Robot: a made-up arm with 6 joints.
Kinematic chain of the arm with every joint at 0, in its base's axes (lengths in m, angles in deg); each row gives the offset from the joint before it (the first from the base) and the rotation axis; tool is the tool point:
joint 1: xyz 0 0 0.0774 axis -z
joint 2: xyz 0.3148 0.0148 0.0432 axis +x
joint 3: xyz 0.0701 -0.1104 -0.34 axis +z
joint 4: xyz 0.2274 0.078 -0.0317 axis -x
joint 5: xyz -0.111 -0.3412 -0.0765 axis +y
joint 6: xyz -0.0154 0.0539 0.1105 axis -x
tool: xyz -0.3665 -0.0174 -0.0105
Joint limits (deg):
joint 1: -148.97..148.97
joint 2: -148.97..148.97
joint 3: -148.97..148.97
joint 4: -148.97..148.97
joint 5: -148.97..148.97
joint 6: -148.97..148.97
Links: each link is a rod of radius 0.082 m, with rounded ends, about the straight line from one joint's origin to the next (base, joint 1, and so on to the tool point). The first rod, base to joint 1, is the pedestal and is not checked.
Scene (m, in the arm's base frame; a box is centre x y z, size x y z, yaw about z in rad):
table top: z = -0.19
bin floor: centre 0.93 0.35 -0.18 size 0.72 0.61 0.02 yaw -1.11
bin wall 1: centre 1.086 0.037 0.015 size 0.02 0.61 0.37 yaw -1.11
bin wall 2: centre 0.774 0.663 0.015 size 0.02 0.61 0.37 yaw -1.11
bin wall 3: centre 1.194 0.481 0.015 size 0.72 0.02 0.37 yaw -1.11
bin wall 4: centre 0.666 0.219 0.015 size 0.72 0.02 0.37 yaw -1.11
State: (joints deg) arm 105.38 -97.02 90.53 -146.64 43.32 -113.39
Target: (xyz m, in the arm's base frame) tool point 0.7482 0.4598 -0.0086
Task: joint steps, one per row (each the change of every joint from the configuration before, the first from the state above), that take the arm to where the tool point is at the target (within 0.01 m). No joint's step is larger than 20 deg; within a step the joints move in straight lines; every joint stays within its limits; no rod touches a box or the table.
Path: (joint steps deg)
1: -18.80 -5.77 -17.81 4.68 -10.59 0.64
2: -18.80 -5.77 -17.80 4.67 -10.58 0.65
3: -18.80 -5.78 -17.81 4.68 -10.59 0.64
4: -18.80 -5.77 -17.81 4.68 -10.59 0.65
5: -18.80 -5.77 -17.80 4.67 -10.59 0.64
6: -18.80 -5.77 -17.81 4.68 -10.58 0.65
7: -18.80 -5.78 -17.81 4.68 -10.59 0.64
8: -18.80 -5.77 -17.80 4.68 -10.59 0.65
9: -18.80 -5.77 -17.81 4.67 -10.59 0.64
10: 6.52 18.67 4.24 -17.39 -10.65 0.13
11: 6.51 18.66 4.25 -17.39 -10.64 0.12

